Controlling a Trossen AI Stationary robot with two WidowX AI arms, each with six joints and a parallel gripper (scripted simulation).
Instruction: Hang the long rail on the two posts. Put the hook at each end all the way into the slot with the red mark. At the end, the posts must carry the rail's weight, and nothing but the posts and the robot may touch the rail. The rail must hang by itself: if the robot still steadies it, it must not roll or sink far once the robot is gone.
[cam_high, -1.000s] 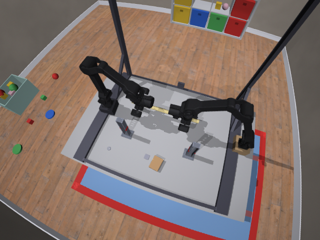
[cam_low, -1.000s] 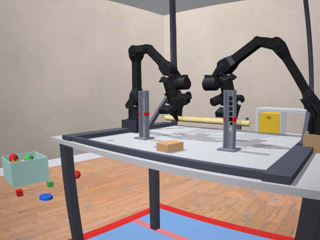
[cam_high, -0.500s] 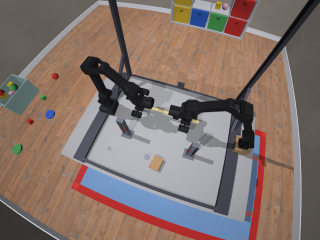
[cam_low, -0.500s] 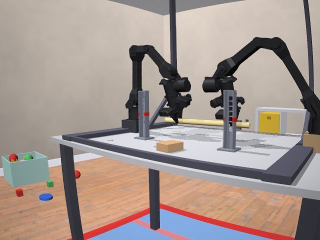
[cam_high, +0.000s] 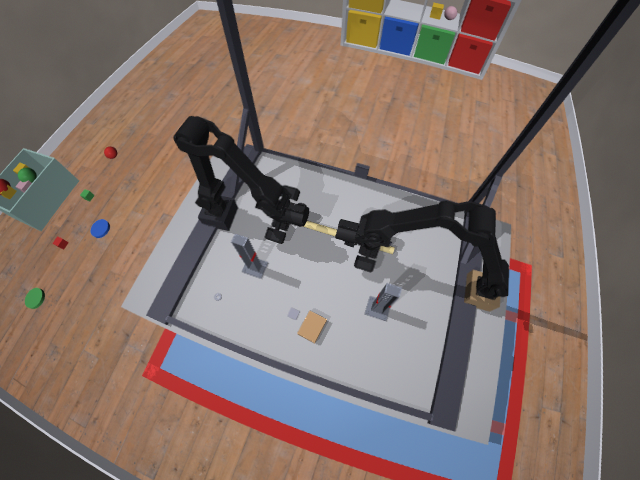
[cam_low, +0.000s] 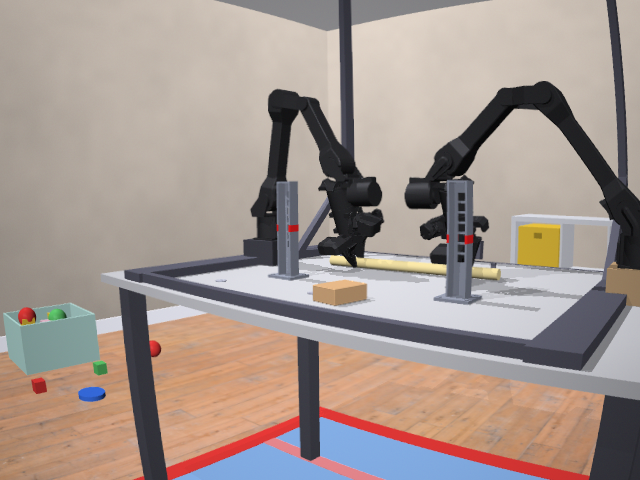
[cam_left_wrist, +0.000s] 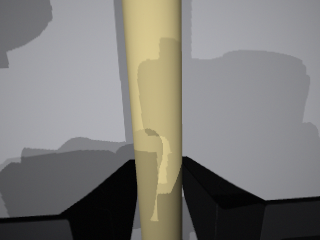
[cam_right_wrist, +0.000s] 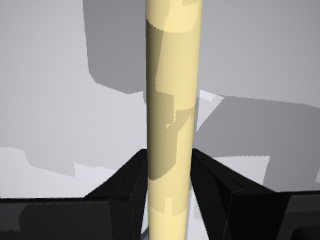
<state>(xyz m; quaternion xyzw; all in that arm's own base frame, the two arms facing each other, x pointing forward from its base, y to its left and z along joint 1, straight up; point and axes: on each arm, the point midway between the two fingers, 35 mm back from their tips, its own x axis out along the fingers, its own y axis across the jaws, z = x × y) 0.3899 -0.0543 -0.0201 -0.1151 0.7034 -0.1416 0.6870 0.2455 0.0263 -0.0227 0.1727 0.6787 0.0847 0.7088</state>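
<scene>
Right now the long pale yellow rail is 2 cm behind my right hand, 15 cm to the left of it and 2 cm below it. Round my right hand: tan box: 32 cm ahead, 20 cm to the left, 3 cm below.
</scene>
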